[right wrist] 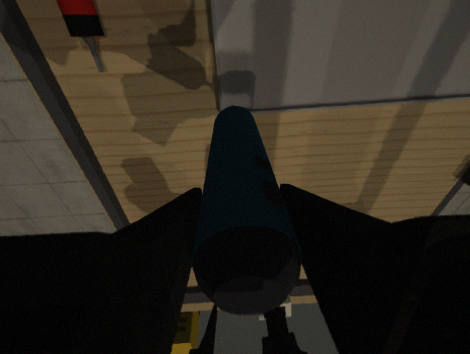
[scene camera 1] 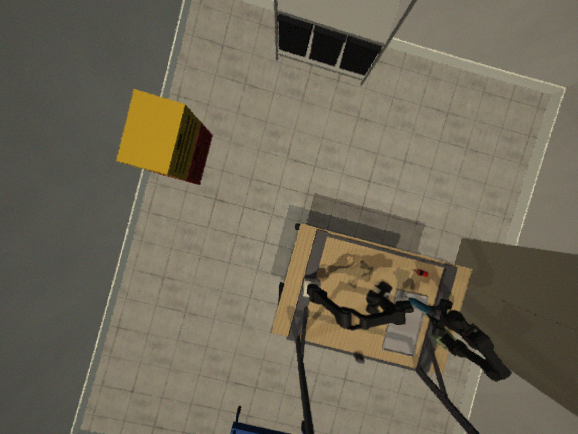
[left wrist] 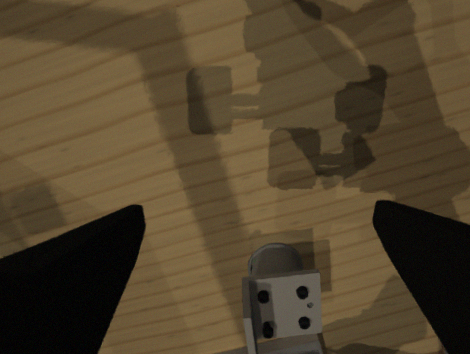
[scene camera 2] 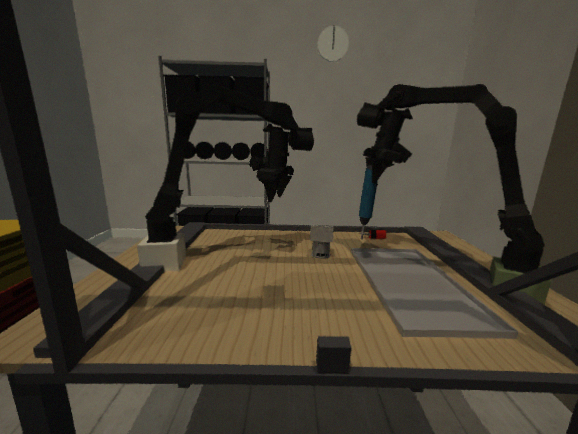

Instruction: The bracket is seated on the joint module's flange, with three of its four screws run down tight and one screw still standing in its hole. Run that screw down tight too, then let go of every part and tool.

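Pixels of known places: left gripper, between the fingertips: (left wrist: 259, 214) (scene camera 2: 275, 199); right gripper, between the fingertips: (right wrist: 240, 193) (scene camera 1: 427, 309) (scene camera 2: 371, 182); left arm's base, origin of its link: (right wrist: 274, 311) (scene camera 1: 312, 289) (scene camera 2: 162, 238); right arm's base, origin of its link: (scene camera 1: 446, 339) (scene camera 2: 519, 267).
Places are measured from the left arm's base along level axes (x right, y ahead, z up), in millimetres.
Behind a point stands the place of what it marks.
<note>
The grey bracket (left wrist: 287, 303) @(x -28, y 478, z -15 mm) sits on the round joint module (left wrist: 275, 258) @(x -31, y 454, z -54 mm) on the wooden table; it also shows in scene camera 2 (scene camera 2: 321, 241) @(x 12, y 471, z -21 mm). Its face has dark screw heads at the corners and a small spot near one. My left gripper (scene camera 2: 276, 187) hangs open and empty high above and left of the bracket. My right gripper (scene camera 2: 380, 163) is shut on a blue screwdriver (scene camera 2: 367, 195) @(x 3, y 612, z 123 mm), which also shows in the right wrist view (right wrist: 243, 198) @(x -12, y 648, z 186 mm). The screwdriver hangs tip down, well right of the bracket, its tip just above the table near the grey mat's far corner.
A red-and-black tool (scene camera 2: 376, 233) @(x -150, y 734, z -57 mm) lies on the table behind the grey mat (scene camera 2: 427, 289) @(x 228, y 693, z -77 mm); it also shows in the right wrist view (right wrist: 80, 17) @(x -157, y 732, z -48 mm). A dark frame rims the table. A small black block (scene camera 2: 333, 354) @(x 456, y 374, z -40 mm) sits at the front edge. Shelving stands behind.
</note>
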